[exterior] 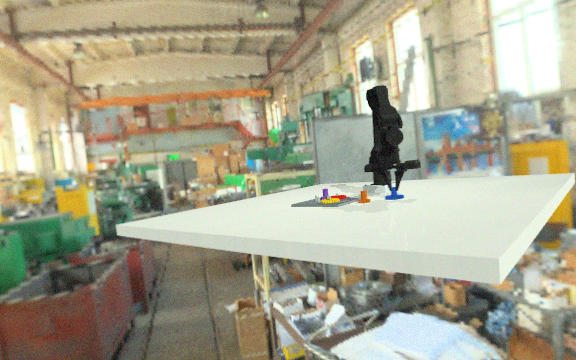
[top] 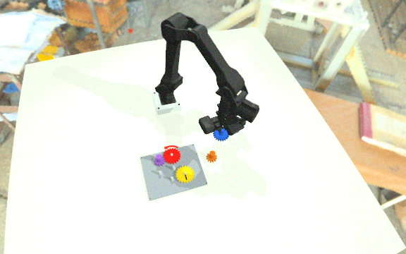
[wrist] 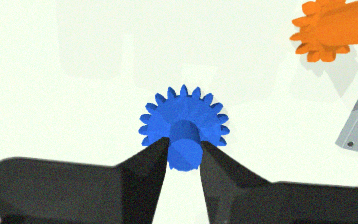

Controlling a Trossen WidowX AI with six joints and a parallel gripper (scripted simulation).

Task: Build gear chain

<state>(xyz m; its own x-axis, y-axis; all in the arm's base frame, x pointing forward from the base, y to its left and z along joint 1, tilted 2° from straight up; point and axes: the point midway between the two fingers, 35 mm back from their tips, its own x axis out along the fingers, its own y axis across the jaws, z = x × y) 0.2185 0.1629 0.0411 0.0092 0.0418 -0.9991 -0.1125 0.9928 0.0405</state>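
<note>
The purple gear is 260 mm to the right of my gripper tip and 50 mm ahead of it. Round my gripper tip: orange gear (90 mm ahead, 70 mm to the right, 10 mm below); blue gear (10 mm below); red arrow (210 mm to the right, 20 mm below).
</note>
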